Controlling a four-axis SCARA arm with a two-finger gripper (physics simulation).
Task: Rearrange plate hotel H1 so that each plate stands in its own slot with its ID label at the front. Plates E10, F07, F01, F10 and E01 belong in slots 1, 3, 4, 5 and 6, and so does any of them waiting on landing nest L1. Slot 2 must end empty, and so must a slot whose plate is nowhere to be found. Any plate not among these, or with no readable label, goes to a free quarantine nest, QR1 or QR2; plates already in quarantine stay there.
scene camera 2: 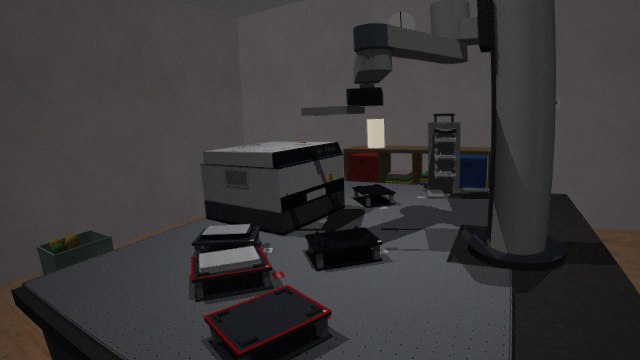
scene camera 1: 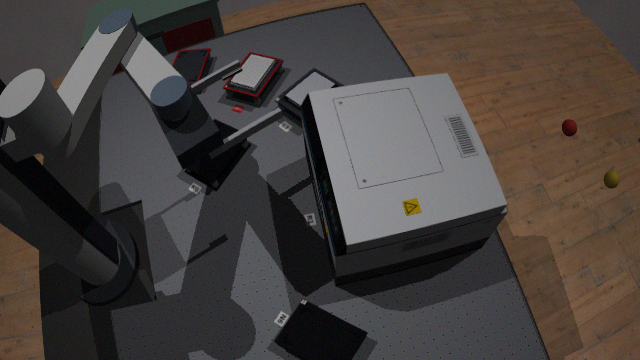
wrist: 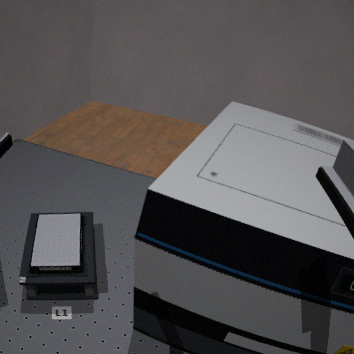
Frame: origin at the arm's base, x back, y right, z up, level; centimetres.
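Where they show: gripper, fingertip midpoint: (scene camera 2: 309, 112) (scene camera 1: 258, 86) (wrist: 166, 135); arm's base, link origin: (scene camera 2: 515, 251) (scene camera 1: 102, 262).
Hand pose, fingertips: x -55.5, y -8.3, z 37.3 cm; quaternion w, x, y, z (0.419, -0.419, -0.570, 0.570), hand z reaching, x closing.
Things, the pixels of their top centre, and the offset from my fingertips. "spot": a spot on its surface instead.
- plate with a pale top, top centre: (wrist: 56, 237) (scene camera 1: 310, 89) (scene camera 2: 226, 229) dz -29.6, dx -15.0, dy -21.4 cm
- white plate, top centre: (scene camera 2: 228, 256) (scene camera 1: 252, 70) dz -29.6, dx -1.2, dy -35.2 cm
- red-rimmed QR1, top centre: (scene camera 2: 228, 259) (scene camera 1: 252, 71) dz -30.5, dx -1.2, dy -35.2 cm
- Red-rimmed QR2, top centre: (scene camera 2: 266, 311) (scene camera 1: 187, 65) dz -30.5, dx +18.8, dy -48.1 cm
- large white instrument, top centre: (wrist: 326, 167) (scene camera 1: 407, 144) (scene camera 2: 271, 146) dz -11.0, dx -25.4, dy +15.1 cm
- label N6, surface spot: (scene camera 1: 281, 319) spot: dz -36.0, dx +9.5, dy +35.3 cm
My gripper (scene camera 1: 261, 88) (scene camera 2: 306, 111) (wrist: 166, 135) is open and empty, high above the table near the instrument. A plate with a pale top (scene camera 1: 311, 89) (scene camera 2: 226, 230) (wrist: 57, 240) lies on landing nest L1 (scene camera 2: 200, 241) (wrist: 89, 250); its front marking is too small to read. A white plate (scene camera 1: 255, 71) (scene camera 2: 230, 260) lies on red-rimmed QR1 (scene camera 2: 232, 276). Red-rimmed QR2 (scene camera 1: 192, 64) (scene camera 2: 267, 320) bears no plate. Hotel H1 (scene camera 2: 431, 160) stands upright at the back, with several pale levels showing; its plates and labels cannot be made out. It does not show in the wrist view.
A large white instrument (scene camera 1: 390, 140) (scene camera 2: 240, 192) (wrist: 270, 165) stands beside L1. A black nest (scene camera 1: 232, 162) (scene camera 2: 343, 240) stands near the arm, partly under the gripper in scene camera 1. Another black nest (scene camera 1: 320, 332) (scene camera 2: 373, 190) stands by label N6 (scene camera 1: 281, 319).
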